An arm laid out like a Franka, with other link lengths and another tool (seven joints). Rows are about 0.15 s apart.
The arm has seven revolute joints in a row. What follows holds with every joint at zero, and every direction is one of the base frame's.
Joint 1 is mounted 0.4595 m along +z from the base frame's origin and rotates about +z.
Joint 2 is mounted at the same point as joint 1 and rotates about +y.
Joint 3 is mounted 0.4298 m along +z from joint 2 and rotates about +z.
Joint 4 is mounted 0.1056 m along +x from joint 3 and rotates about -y.
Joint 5 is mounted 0.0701 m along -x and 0.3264 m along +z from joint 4 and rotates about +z.
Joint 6 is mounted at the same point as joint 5 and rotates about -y.
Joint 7 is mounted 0.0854 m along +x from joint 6 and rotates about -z.
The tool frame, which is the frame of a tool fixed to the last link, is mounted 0.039 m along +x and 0.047 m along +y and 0.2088 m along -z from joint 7; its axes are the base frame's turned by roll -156.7, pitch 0 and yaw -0.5 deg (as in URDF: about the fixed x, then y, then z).
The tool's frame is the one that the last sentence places.
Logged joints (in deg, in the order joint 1, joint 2, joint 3, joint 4, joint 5, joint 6, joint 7), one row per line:
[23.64, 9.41, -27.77, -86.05, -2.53, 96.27, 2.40]
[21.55, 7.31, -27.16, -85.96, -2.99, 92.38, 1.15]
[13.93, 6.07, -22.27, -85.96, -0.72, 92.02, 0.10]
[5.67, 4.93, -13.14, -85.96, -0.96, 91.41, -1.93]
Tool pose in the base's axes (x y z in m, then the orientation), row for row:
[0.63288, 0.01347, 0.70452, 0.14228, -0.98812, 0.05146, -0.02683]
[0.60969, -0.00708, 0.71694, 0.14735, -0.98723, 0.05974, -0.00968]
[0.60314, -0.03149, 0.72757, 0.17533, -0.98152, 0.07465, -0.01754]
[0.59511, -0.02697, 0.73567, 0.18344, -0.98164, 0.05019, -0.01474]
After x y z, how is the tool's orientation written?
As a quaternion, w x y z.
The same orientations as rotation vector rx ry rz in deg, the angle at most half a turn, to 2 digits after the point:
[-163.36, 8.51, -4.44]
[-162.75, 9.85, -1.60]
[-159.32, 12.12, -2.85]
[-158.63, 8.11, -2.38]

